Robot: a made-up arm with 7 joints. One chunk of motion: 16 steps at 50 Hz.
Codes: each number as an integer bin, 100 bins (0 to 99) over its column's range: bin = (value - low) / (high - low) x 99, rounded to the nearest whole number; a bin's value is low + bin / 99 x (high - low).
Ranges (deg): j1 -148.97..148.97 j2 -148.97..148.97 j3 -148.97..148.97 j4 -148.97..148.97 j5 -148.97..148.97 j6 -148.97..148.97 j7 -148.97..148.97
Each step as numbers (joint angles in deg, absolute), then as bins.
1 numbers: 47.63 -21.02 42.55 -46.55 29.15 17.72 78.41
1 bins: 65 43 64 34 59 55 76
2 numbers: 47.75 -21.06 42.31 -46.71 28.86 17.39 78.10
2 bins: 65 43 64 34 59 55 75
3 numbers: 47.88 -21.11 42.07 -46.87 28.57 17.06 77.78
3 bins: 65 42 63 34 59 55 75
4 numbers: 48.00 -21.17 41.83 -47.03 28.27 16.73 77.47
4 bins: 65 42 63 34 59 55 75
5 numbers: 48.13 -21.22 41.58 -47.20 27.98 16.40 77.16
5 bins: 65 42 63 34 59 55 75
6 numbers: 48.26 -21.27 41.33 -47.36 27.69 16.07 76.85
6 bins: 66 42 63 34 59 55 75
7 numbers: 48.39 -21.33 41.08 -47.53 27.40 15.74 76.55
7 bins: 66 42 63 34 59 55 75
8 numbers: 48.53 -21.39 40.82 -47.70 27.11 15.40 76.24
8 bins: 66 42 63 34 59 55 75
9 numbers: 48.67 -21.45 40.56 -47.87 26.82 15.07 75.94
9 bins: 66 42 63 34 58 55 75
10 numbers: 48.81 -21.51 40.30 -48.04 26.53 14.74 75.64
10 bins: 66 42 63 34 58 54 75
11 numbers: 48.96 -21.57 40.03 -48.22 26.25 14.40 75.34
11 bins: 66 42 63 33 58 54 75
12 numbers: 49.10 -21.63 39.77 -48.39 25.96 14.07 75.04
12 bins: 66 42 63 33 58 54 74
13 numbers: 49.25 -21.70 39.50 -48.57 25.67 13.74 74.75
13 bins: 66 42 63 33 58 54 74
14 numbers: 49.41 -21.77 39.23 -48.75 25.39 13.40 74.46
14 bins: 66 42 63 33 58 54 74
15 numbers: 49.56 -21.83 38.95 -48.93 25.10 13.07 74.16
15 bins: 66 42 62 33 58 54 74
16 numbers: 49.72 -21.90 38.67 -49.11 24.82 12.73 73.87
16 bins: 66 42 62 33 58 54 74
